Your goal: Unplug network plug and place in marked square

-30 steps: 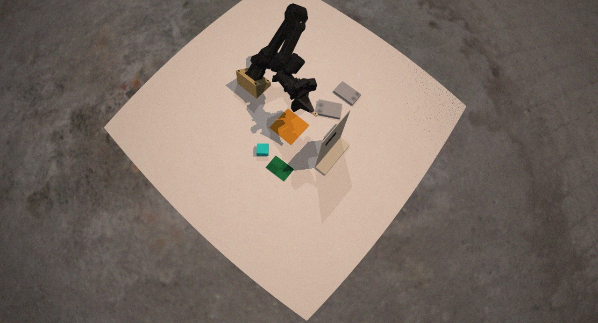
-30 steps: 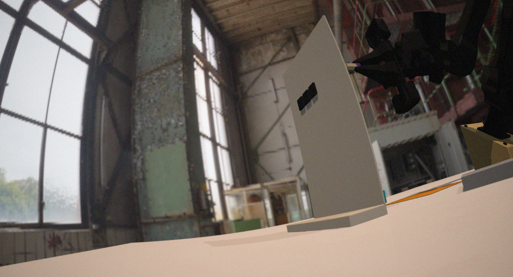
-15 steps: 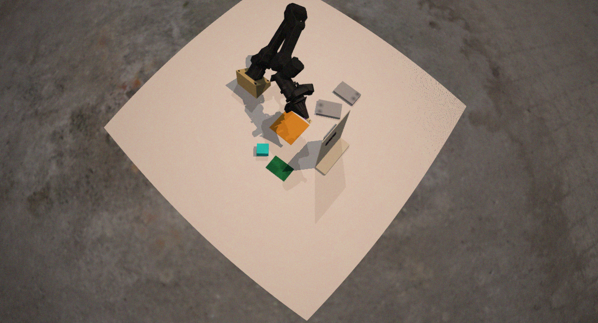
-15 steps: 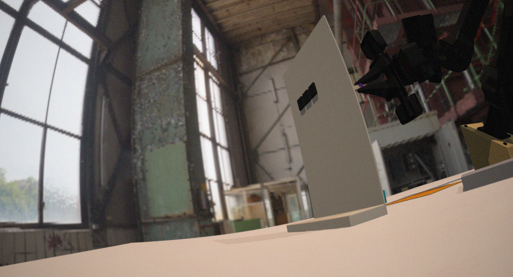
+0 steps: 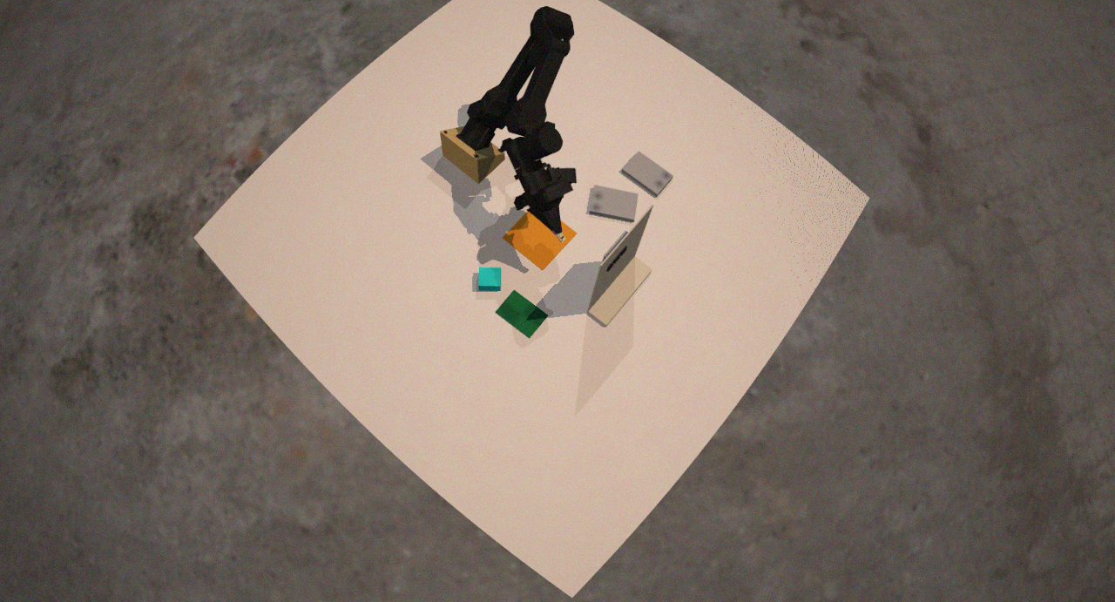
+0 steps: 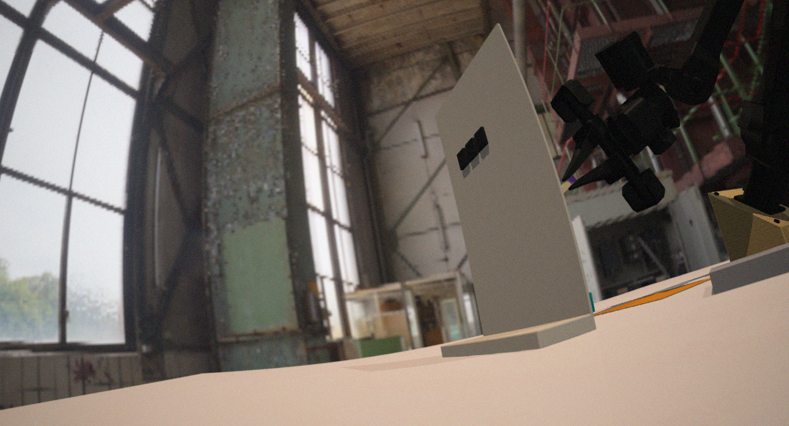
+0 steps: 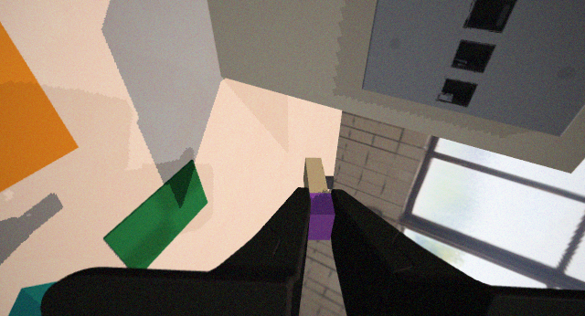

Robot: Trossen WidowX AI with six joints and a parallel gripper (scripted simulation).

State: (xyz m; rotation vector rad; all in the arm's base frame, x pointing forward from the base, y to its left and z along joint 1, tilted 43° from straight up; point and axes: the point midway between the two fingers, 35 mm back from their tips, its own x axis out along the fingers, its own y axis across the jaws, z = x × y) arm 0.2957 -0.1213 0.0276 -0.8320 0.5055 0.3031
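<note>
Now: the orange marked square 16 cm below my gripper tip, 7 cm behind it and 3 cm to the left of it. From my gripper tip the other things lie so: upright panel: 13 cm ahead, 4 cm below, 3 cm to the left; network plug: right at my gripper tip; teal cube: 14 cm below, 13 cm to the right, 8 cm behind.
</note>
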